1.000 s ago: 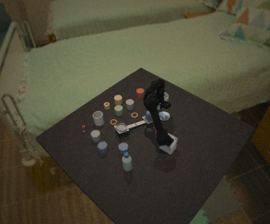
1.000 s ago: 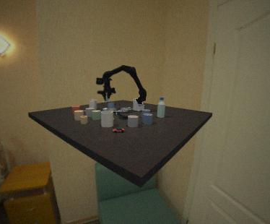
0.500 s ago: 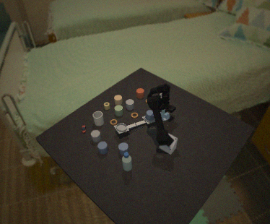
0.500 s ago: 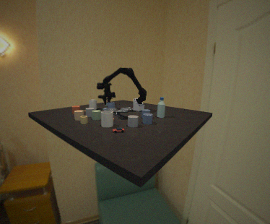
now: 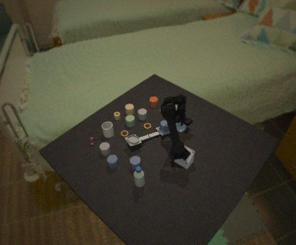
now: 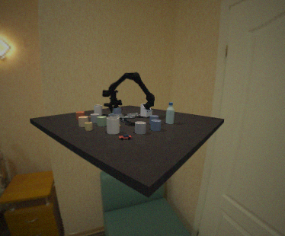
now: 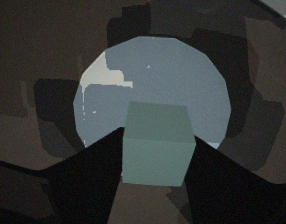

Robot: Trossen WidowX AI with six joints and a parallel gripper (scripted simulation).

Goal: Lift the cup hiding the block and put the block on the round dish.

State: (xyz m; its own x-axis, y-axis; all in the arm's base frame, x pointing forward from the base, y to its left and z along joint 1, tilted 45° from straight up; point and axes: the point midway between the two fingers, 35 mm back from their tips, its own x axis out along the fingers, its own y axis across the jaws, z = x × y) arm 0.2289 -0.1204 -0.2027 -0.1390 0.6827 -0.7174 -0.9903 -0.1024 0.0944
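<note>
Now: the round pale blue dish 20 mm below my gripper tip. The rest, counted from my gripper tip: green cup 300 mm ahead, 230 mm to the left, 10 mm above; orange cup 330 mm ahead, 20 mm to the right, 10 mm above; teal block 10 mm above.
</note>
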